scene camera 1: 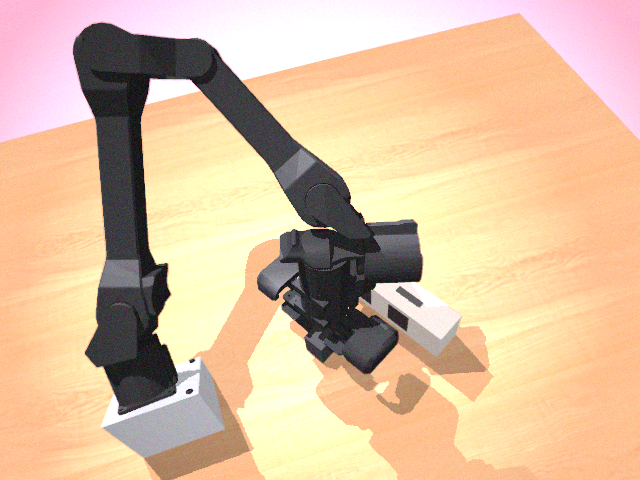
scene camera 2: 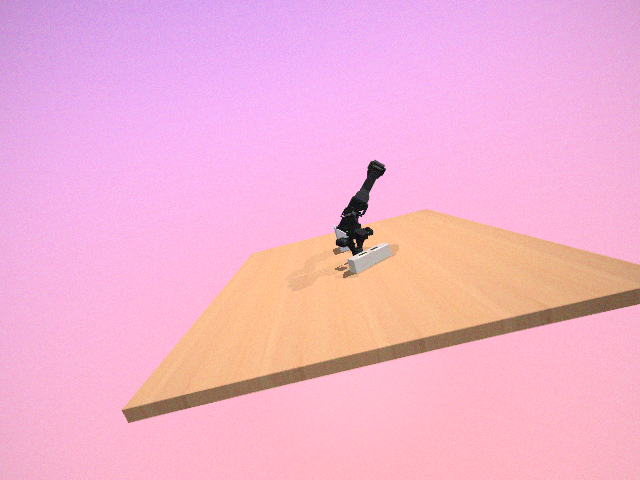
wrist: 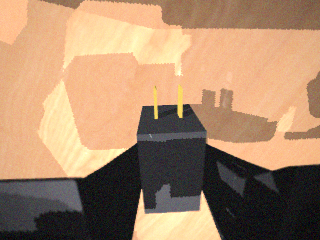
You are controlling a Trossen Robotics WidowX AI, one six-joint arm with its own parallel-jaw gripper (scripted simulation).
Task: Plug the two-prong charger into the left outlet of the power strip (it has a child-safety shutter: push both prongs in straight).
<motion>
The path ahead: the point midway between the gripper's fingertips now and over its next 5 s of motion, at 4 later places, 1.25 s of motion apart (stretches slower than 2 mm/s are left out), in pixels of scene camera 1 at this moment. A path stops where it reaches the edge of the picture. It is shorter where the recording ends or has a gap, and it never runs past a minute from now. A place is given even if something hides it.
My gripper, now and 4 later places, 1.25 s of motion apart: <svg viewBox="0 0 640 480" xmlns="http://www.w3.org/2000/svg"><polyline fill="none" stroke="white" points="325,342 336,320 337,318 341,315 344,312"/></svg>
</motion>
